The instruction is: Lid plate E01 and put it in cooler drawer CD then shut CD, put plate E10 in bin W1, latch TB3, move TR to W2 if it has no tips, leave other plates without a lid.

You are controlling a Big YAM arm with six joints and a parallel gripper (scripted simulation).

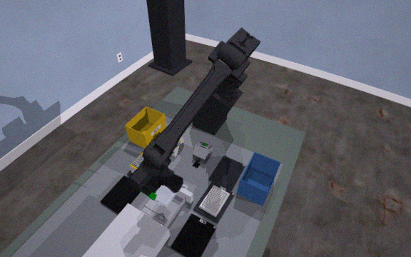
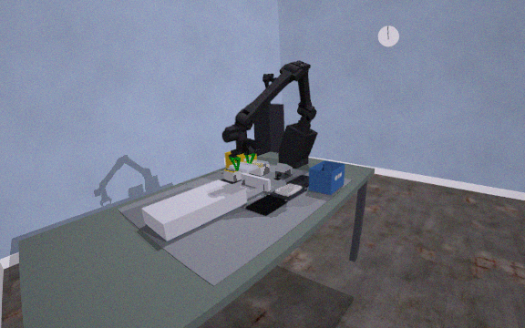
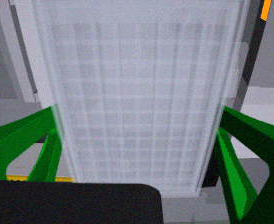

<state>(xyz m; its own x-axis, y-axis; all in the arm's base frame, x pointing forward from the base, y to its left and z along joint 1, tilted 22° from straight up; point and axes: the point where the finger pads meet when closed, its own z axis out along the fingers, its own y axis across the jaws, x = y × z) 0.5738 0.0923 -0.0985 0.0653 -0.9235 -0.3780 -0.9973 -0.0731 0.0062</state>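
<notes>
Right now my hand is 3 cm short of the cooler drawer and 12 cm above it. The rest, counted from my hand: white cooler CD: 17 cm ahead, 1 cm to the left, 11 cm below; plate lid: right at my hand; clear plate: right at my hand.
</notes>
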